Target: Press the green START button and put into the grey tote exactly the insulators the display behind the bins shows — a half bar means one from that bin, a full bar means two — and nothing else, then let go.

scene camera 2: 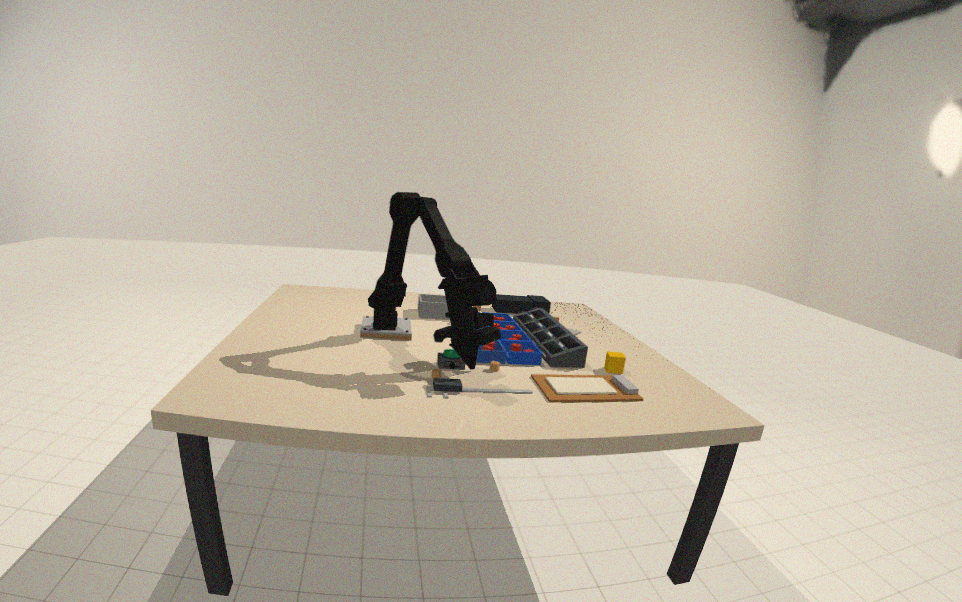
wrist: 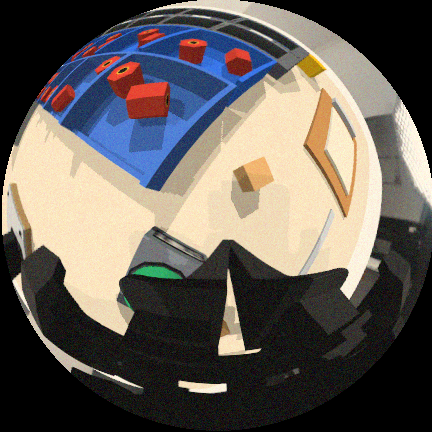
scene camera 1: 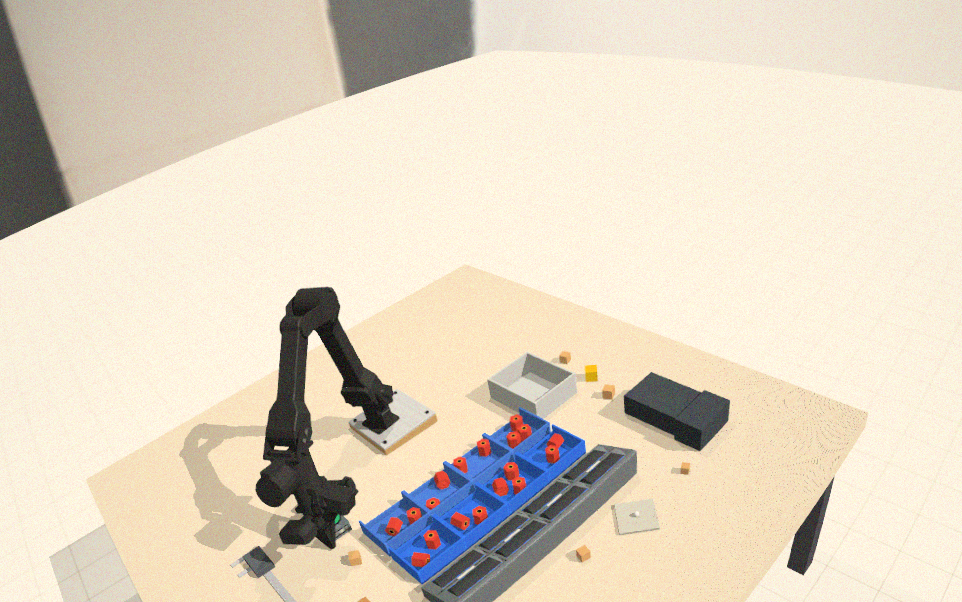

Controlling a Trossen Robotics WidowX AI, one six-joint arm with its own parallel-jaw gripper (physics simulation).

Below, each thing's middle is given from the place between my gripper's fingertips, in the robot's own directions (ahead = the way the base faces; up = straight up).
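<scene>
From my hand, the hand tool [scene camera 2: 446, 385] is 1 cm behind and 14 cm to the right. The grey plate [scene camera 1: 647, 520] is 39 cm to the left of my hand and 41 cm ahead of it. There's also the grey tote [scene camera 1: 539, 386], 2 cm above my hand, 2 cm ahead of it and 57 cm to the left of it, and the dark box [scene camera 1: 693, 417] is 2 cm above my hand too, 34 cm ahead of it and 66 cm to the left of it.
</scene>
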